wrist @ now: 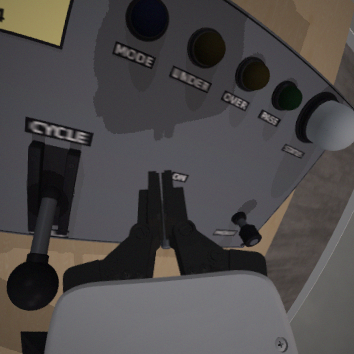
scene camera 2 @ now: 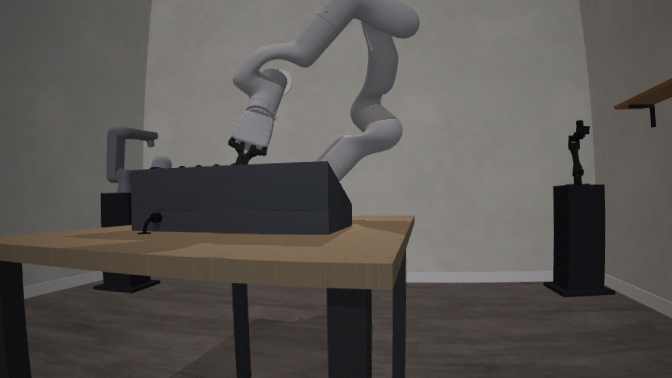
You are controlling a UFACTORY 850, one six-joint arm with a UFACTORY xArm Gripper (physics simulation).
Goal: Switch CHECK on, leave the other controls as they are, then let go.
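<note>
The grey control panel [scene camera 2: 230,192] [wrist: 112,165] stands on the table. My gripper [scene camera 2: 241,162] [wrist: 160,183] is shut, with nothing held between the fingertips. Its tips are low over the panel face, beside the partly covered ON label [wrist: 180,177]. In the wrist view, a thin grey rod with a rounded end [wrist: 165,244] shows between the finger linkages; it looks like the CHECK switch lever. The base of the switch and the CHECK and OFF labels are hidden by the gripper, so its position cannot be told. In the scene view the fingertips are partly behind the panel's top edge.
The CYCLE lever with its black ball [wrist: 33,282] is left of the gripper. A small black MODE toggle [wrist: 249,235] is at the right. A blue button [wrist: 147,19], amber lamps [wrist: 206,47] [wrist: 253,74], a green lamp [wrist: 287,96] and a white STATUS dome [wrist: 331,125] line the far edge.
</note>
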